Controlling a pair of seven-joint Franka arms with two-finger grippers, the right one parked.
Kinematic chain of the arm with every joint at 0, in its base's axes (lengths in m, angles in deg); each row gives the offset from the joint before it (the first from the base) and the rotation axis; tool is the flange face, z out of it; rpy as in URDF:
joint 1: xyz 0 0 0.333 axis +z
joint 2: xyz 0 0 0 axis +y
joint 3: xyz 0 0 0.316 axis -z
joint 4: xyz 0.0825 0 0 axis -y
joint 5: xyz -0.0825 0 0.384 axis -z
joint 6: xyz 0 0 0 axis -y
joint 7: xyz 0.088 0 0 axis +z
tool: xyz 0 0 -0.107 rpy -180 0 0
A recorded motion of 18 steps. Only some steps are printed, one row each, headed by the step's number.
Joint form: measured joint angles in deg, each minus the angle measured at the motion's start. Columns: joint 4, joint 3, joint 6, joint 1, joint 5, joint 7, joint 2.
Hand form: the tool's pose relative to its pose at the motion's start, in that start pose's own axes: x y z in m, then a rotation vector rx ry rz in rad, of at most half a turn. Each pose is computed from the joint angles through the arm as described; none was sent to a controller.
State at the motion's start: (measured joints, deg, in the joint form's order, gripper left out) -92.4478 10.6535 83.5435 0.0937 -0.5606 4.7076 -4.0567
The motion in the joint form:
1: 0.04 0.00 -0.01 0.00 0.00 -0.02 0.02
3: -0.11 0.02 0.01 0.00 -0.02 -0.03 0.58
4: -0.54 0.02 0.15 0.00 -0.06 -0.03 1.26
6: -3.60 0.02 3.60 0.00 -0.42 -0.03 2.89
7: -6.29 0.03 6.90 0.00 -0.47 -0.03 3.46
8: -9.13 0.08 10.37 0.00 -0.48 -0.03 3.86
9: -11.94 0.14 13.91 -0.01 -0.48 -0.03 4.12
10: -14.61 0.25 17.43 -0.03 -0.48 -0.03 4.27
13: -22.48 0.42 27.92 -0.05 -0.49 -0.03 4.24
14: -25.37 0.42 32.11 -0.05 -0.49 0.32 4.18
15: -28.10 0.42 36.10 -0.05 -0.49 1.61 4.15
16: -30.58 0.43 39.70 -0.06 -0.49 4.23 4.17
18: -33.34 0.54 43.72 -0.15 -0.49 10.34 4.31
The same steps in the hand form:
1: 0.0001 0.0000 -0.0001 -0.0001 0.0002 0.0004
3: 0.0034 0.0000 0.0058 -0.0005 -0.0118 0.0012
4: 0.0077 -0.0002 0.0149 -0.0006 -0.0286 0.0017
6: 0.0225 -0.0003 0.0488 0.0023 -0.0495 0.0032
7: 0.0297 0.0004 0.0712 0.0013 -0.0487 0.0046
8: 0.0351 0.0016 0.0931 -0.0001 -0.0447 0.0067
9: 0.0389 0.0030 0.1136 -0.0017 -0.0364 0.0089
10: 0.0413 0.0049 0.1320 -0.0031 -0.0242 0.0121
13: 0.0419 0.0083 0.1814 -0.0074 0.0219 0.0177
14: 0.0408 0.0088 0.1983 -0.0099 0.0455 0.0123
15: 0.0390 0.0092 0.2143 -0.0130 0.0678 -0.0095
16: 0.0366 0.0096 0.2290 -0.0175 0.0865 -0.0542
18: 0.0331 0.0117 0.2461 -0.0265 0.1047 -0.1565

